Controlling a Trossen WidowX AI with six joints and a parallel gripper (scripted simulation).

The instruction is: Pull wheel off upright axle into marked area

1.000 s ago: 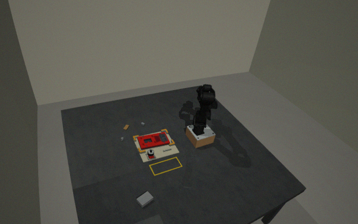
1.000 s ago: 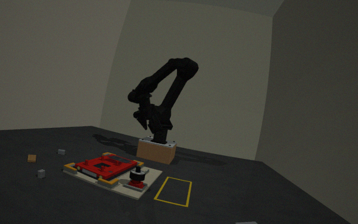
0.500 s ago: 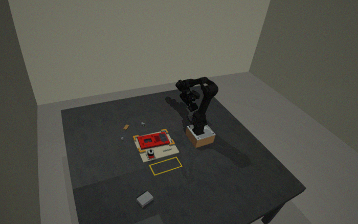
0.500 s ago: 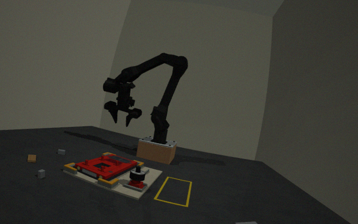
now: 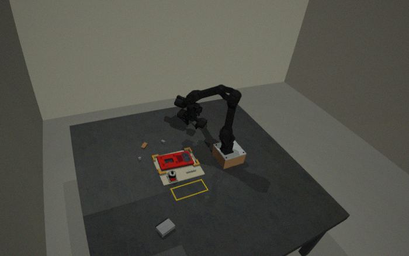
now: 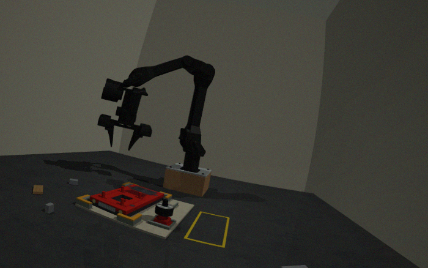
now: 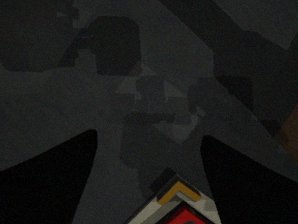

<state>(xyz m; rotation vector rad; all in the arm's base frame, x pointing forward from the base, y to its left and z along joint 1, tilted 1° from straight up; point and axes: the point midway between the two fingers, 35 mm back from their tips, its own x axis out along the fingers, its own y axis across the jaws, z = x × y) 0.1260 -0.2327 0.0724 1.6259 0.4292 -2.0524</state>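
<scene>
Right now my gripper tip is 24 cm short of the wheel, 27 cm to the right of it and 7 cm above it. Round my gripper tip: small grey cube 36 cm ahead, 6 cm to the left, 10 cm below; then small orange block 30 cm ahead, 5 cm to the right, 11 cm below.
</scene>
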